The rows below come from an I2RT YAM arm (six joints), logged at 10 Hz.
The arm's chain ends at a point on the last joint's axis. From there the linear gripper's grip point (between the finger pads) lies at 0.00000 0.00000 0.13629 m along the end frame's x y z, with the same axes.
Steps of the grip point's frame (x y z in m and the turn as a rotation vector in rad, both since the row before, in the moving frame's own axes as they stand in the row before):
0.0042 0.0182 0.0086 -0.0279 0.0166 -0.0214
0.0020 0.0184 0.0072 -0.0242 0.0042 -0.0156
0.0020 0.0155 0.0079 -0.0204 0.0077 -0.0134
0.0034 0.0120 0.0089 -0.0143 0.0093 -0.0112
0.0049 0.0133 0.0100 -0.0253 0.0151 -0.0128
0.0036 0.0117 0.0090 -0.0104 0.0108 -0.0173
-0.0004 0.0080 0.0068 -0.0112 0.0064 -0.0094
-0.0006 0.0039 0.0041 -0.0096 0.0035 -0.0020
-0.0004 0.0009 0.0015 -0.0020 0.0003 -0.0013
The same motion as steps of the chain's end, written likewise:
0.0019 0.0144 0.0087 -0.0279 0.0166 -0.0214
0.0014 0.0151 0.0072 -0.0242 0.0042 -0.0156
0.0009 0.0127 0.0079 -0.0204 0.0077 -0.0134
0.0021 0.0101 0.0089 -0.0143 0.0093 -0.0112
0.0028 0.0099 0.0101 -0.0253 0.0151 -0.0128
0.0021 0.0103 0.0090 -0.0104 0.0108 -0.0173
-0.0013 0.0065 0.0068 -0.0112 0.0064 -0.0094
-0.0011 0.0026 0.0041 -0.0096 0.0035 -0.0020
-0.0004 0.0006 0.0015 -0.0020 0.0003 -0.0013

